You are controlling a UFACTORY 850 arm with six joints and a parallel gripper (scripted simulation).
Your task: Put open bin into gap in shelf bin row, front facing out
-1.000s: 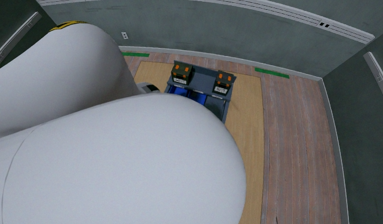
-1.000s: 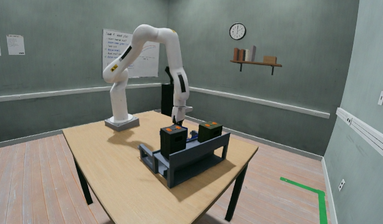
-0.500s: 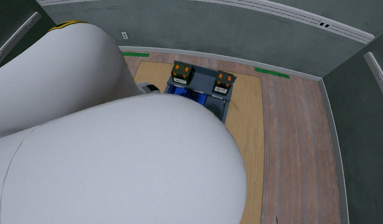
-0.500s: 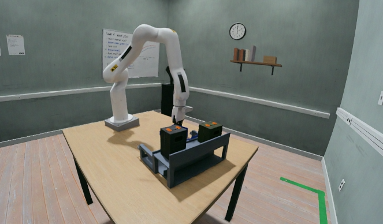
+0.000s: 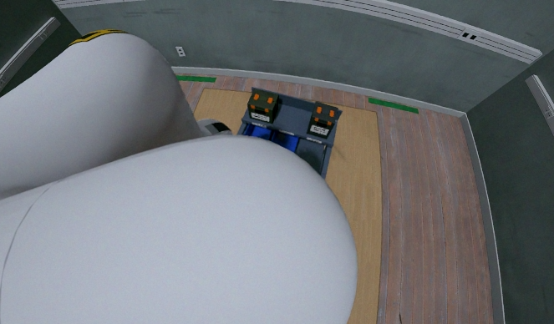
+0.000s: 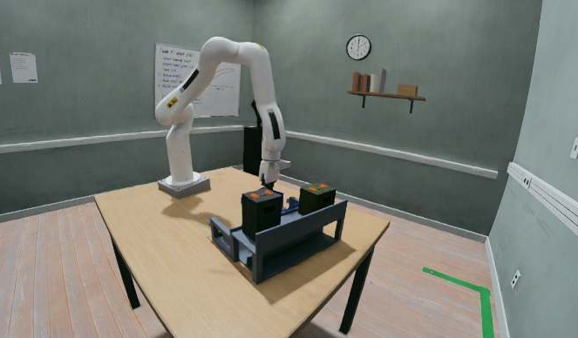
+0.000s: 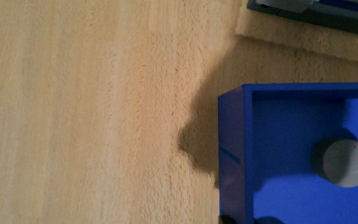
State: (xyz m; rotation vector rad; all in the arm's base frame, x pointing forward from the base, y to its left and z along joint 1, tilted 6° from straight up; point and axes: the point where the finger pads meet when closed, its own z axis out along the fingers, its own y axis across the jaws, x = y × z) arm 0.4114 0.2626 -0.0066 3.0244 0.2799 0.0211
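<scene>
Now: hand 5 cm to the left of the blue bin, 2 cm above it and 1 cm short of it. Also, from my hand: shelf: 26 cm ahead, 19 cm to the right, 1 cm above; grey cylinder part: 7 cm to the right, 5 cm below, 5 cm ahead.
</scene>
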